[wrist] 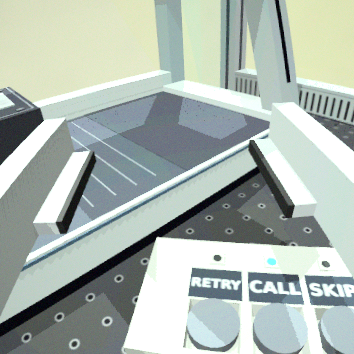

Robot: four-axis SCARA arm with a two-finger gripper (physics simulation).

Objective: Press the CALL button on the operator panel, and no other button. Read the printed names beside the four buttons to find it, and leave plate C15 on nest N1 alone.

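Frame: origin at the arm's base, x ahead, y left, z up, level; metres.
Seen in the pictures: gripper, fingertip midpoint: (170, 131).
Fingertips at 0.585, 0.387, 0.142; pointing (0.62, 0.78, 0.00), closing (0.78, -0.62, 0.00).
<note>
Pixels of each thing's middle, then the offset from my fingertips to it, as dx, dy, dz. "spot": a spot on its surface instead. Level surfaces: height alone.
- white operator panel, surface spot: (142, 320) spot: -0.039, -0.018, -0.076
- grey CALL button, surface spot: (280, 329) spot: +0.001, -0.066, -0.074
- RETRY button, surface spot: (213, 325) spot: -0.018, -0.043, -0.073
- SKIP button, surface spot: (340, 329) spot: +0.019, -0.086, -0.073
- grey bed with white lines, surface spot: (145, 145) spot: +0.072, +0.136, -0.080
- dark box, surface spot: (17, 125) spot: -0.039, +0.128, -0.018
- slotted white rail, surface spot: (325, 107) spot: +0.419, +0.088, -0.115
- dark floor plate, its level: dz -0.129
The white operator panel (142, 320) is at the lower right of the wrist view. The grey CALL button (280, 329) lies below its printed name, with a small cyan lamp lit above the name. The RETRY button (213, 325) is to its left and the SKIP button (340, 329), partly cut off, to its right; their lamps are dark. The fourth button does not show. My gripper (170, 131) is shut with nothing held; a gap shows between its two fingers. It appears above and beyond the buttons in the view, touching none of them. Plate C15 and nest N1 do not show.
A grey bed with white lines (145, 145) and a raised white rim lies behind the panel. A dark box (17, 125) stands at the left. Upright posts (170, 45) rise at the back, near a slotted white rail (325, 107). The dark floor plate (90, 320) has ringed holes.
</note>
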